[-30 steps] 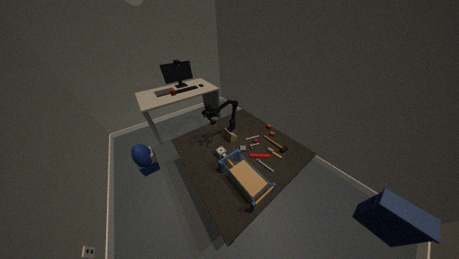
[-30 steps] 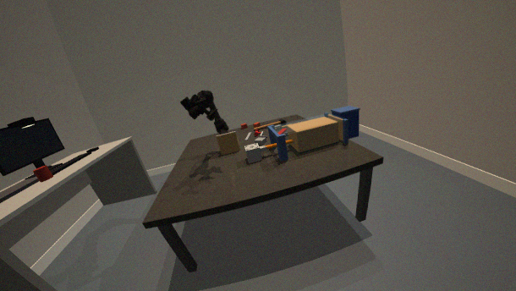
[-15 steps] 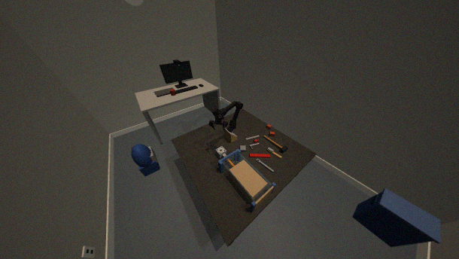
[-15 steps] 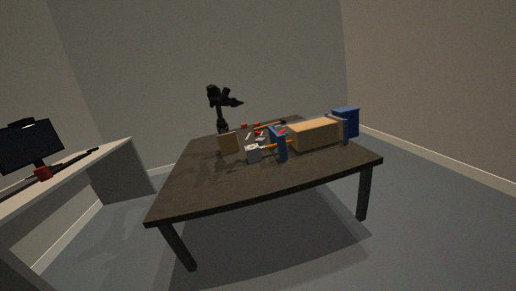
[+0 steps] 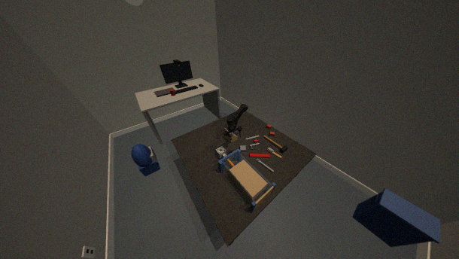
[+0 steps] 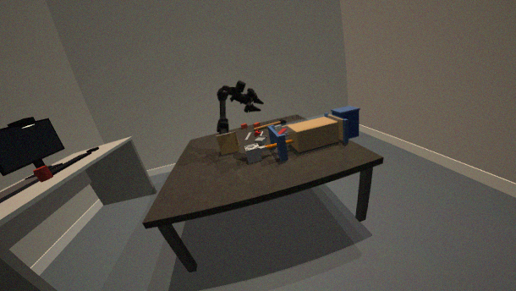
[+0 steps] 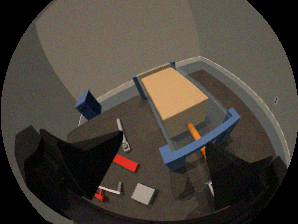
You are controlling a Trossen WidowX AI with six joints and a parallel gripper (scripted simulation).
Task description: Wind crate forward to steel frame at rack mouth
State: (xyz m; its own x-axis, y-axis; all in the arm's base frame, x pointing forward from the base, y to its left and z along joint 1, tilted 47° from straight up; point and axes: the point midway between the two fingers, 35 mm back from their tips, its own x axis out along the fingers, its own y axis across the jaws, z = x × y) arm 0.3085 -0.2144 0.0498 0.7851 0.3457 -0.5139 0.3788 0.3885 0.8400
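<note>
Right now the winch handle is 30 mm behind my gripper tip, 320 mm to the left of it and 300 mm below it. From my gripper tip the other things lie so: grey block: 50 mm behind, 140 mm to the left, 290 mm below; then grey hand winch: 140 mm behind, 130 mm to the right, 280 mm below; then blue frame: 30 mm ahead, 100 mm to the right, 200 mm below.
</note>
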